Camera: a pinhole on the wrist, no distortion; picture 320 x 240 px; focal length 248.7 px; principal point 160.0 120.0 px. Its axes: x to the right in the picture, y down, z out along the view. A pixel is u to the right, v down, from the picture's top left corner.
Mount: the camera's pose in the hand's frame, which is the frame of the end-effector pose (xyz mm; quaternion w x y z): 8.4 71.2 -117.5 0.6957 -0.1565 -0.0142 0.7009
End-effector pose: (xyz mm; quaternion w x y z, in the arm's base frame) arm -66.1 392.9 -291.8 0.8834 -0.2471 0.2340 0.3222
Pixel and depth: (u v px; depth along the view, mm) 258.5 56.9 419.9
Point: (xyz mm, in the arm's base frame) -206.3 775.0 -181.2
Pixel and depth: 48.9 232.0 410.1
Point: -162.0 403.0 77.1
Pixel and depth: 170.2 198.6 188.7
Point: -197.1 453.7 -234.9
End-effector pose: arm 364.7 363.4 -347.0 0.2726 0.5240 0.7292 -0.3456
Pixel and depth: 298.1 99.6 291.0
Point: 654.2 299.5 -464.2
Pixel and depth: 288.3 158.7 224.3
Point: 607.3 316.5 -377.5
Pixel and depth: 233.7 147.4 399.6
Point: 663.8 165.7 -447.5
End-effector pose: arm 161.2 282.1 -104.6 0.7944 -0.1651 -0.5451 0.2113
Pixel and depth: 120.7 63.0 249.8
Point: 16.9 360.2 -93.3
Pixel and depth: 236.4 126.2 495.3
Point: -225.6 502.9 -243.9
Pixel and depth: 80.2 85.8 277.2
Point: -13.9 310.4 -81.5
